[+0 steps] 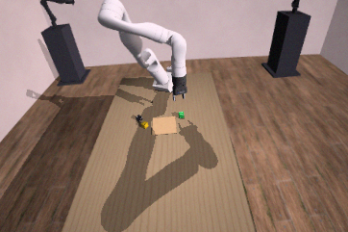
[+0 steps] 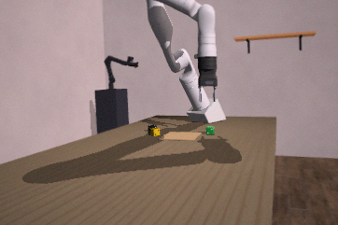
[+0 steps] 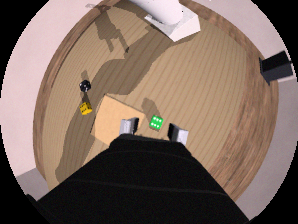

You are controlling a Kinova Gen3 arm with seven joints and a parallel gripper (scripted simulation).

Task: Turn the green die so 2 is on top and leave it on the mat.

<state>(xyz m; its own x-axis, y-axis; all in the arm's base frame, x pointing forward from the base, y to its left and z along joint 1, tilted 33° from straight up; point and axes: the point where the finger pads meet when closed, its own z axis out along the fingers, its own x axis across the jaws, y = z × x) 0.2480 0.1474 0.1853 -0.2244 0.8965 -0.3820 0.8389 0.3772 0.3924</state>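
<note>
Now: the green die 10 mm to the left of my hand and 140 mm below it. From my hand the other things lie so: tan mat 70 mm ahead, 100 mm to the right, 150 mm below; then yellow die 60 mm ahead, 210 mm to the right, 140 mm below; then black die 250 mm to the right, 140 mm below.
</note>
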